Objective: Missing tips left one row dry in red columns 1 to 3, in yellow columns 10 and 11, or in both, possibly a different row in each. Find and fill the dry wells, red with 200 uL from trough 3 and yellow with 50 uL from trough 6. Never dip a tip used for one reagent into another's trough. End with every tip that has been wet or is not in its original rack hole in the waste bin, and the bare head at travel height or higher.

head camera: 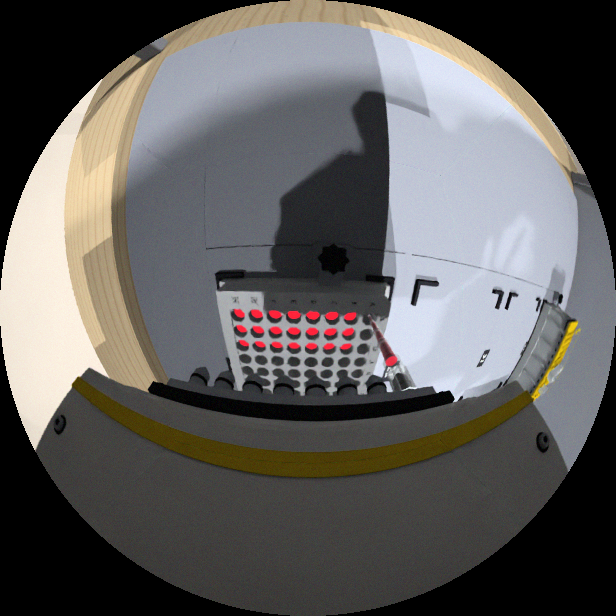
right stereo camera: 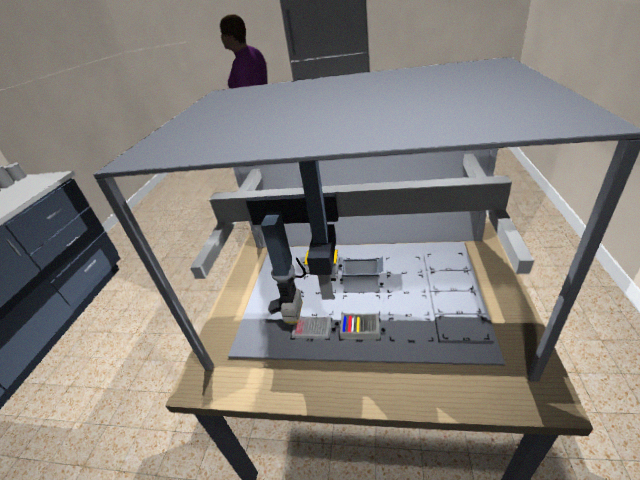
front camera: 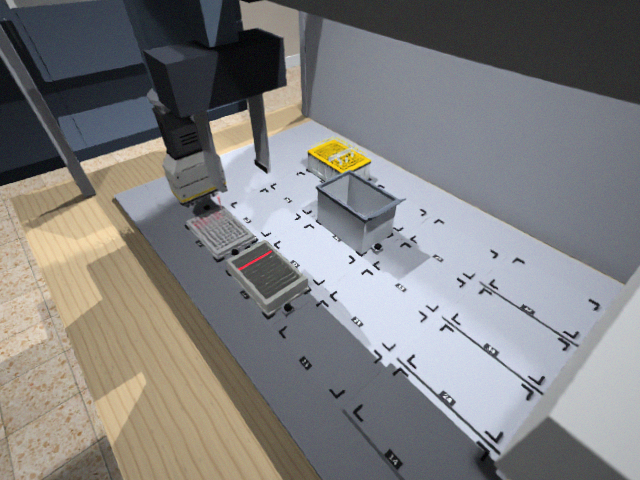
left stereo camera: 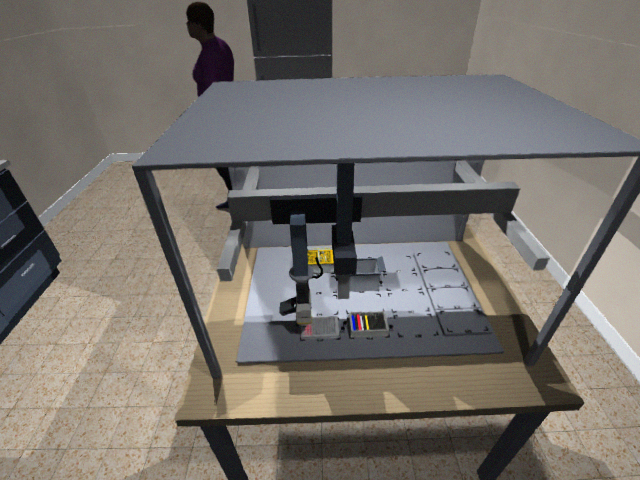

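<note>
The pipetting head [front camera: 192, 174] [head camera: 304, 517] [left stereo camera: 303, 312] [right stereo camera: 291, 307] hangs low at the left end of the white well plate [front camera: 235, 238] [head camera: 225, 304] [left stereo camera: 325, 327] [right stereo camera: 316, 327]. One tip [front camera: 219, 201] [head camera: 386, 347] with red liquid is on its right end channel in the head view. Its lower end is at the dark corner well; depth is unclear. Three lines show seven red wells each, the right end well dark. Yellow columns are hidden. Trough block [front camera: 301, 281] [left stereo camera: 383, 330] [right stereo camera: 376, 330] holds red trough [front camera: 255, 260] and yellow trough [left stereo camera: 367, 322]. The parked plate gripper [front camera: 241, 178] is open and empty.
The yellow tip rack [front camera: 338, 155] [head camera: 560, 350] [left stereo camera: 320, 256] stands at the back left with loose tips on top. The grey waste bin [front camera: 336, 219] [left stereo camera: 368, 267] [right stereo camera: 361, 268] stands beside it. Frame posts [left stereo camera: 178, 268] [right stereo camera: 155, 268] stand at the deck's left.
</note>
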